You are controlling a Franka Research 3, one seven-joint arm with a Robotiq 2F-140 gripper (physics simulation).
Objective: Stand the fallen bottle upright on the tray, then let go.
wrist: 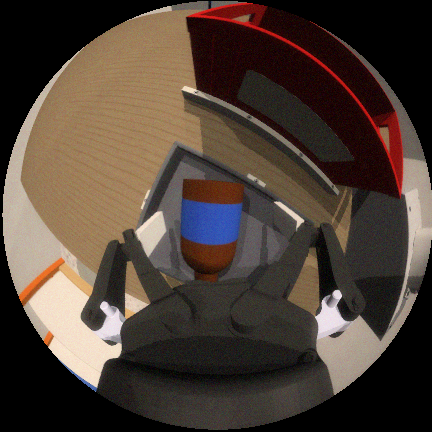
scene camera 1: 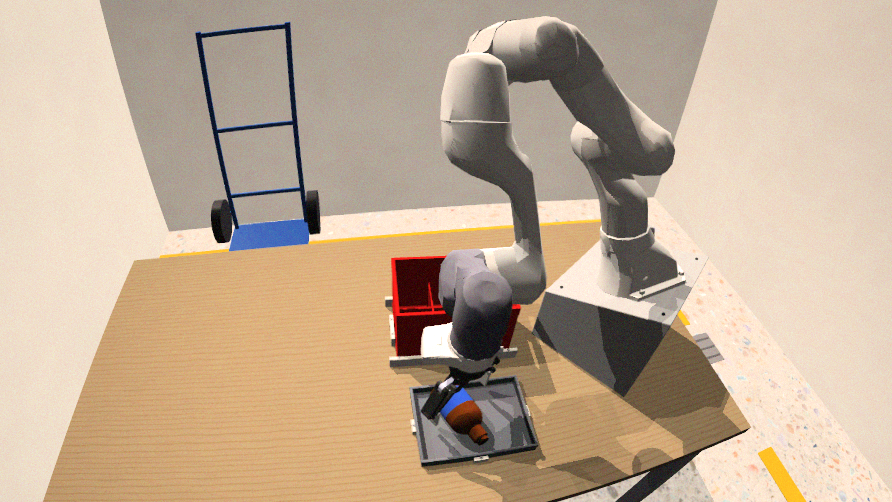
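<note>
The brown bottle (scene camera 1: pixel 463 417) (wrist: pixel 211 222) with a blue band lies on its side on the grey tray (scene camera 1: pixel 508 424) (wrist: pixel 252 225). In the scene view its neck points toward the tray's front edge; in the wrist view the neck is partly hidden behind the gripper body. My gripper (scene camera 1: pixel 458 394) (wrist: pixel 217 216) is open and empty. It is low over the bottle's base and banded part, with one finger to each side of the bottle in the wrist view. In the scene view the far finger is mostly hidden. Whether a pad touches the bottle cannot be told.
A red crate (scene camera 1: pixel 416 330) (wrist: pixel 220 60) with dividers stands behind the tray, with a pale rail (scene camera 1: pixel 405 361) (wrist: pixel 280 131) along its front. The robot's grey base (scene camera 1: pixel 580 337) (wrist: pixel 380 240) is at the right of the wooden table (scene camera 1: pixel 249 374) (wrist: pixel 110 115). A blue hand truck (scene camera 1: pixel 269 236) stands beyond the table.
</note>
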